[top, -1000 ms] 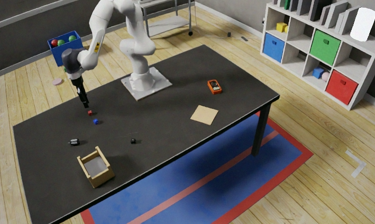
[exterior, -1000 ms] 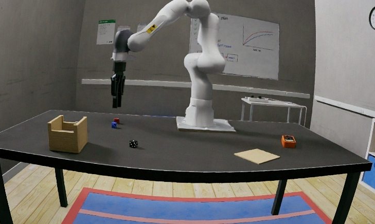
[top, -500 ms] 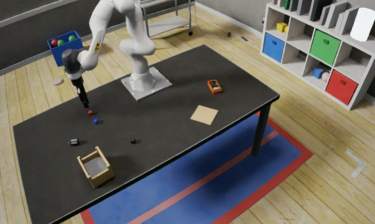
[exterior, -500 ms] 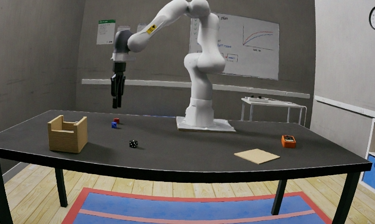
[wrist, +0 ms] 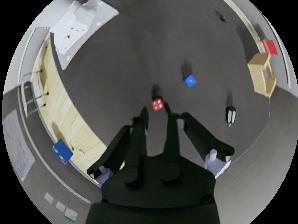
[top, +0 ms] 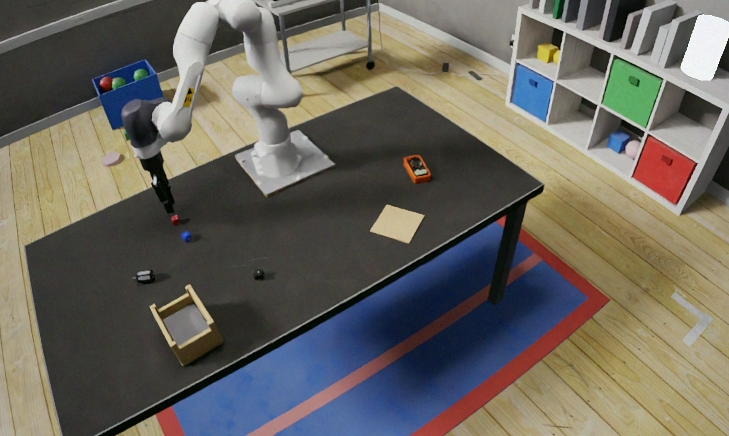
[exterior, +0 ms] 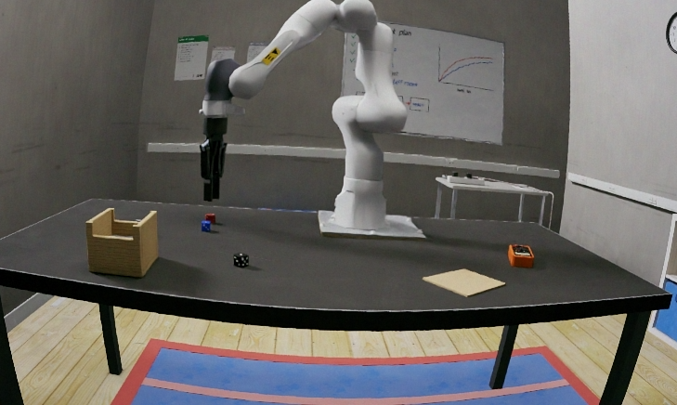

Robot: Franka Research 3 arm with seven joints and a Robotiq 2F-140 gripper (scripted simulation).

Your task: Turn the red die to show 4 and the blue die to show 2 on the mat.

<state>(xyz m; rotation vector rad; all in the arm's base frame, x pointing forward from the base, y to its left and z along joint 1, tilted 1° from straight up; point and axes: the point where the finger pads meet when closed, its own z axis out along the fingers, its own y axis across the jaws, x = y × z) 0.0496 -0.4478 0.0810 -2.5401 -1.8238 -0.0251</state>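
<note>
My gripper is now 9 cm above the red die. From my hand the other things lie so: dark object (20 cm ahead, 18 cm to the right, 8 cm below); black die (41 cm ahead, 16 cm to the left, 9 cm below); blue die (11 cm ahead, 1 cm to the left, 9 cm below).
</note>
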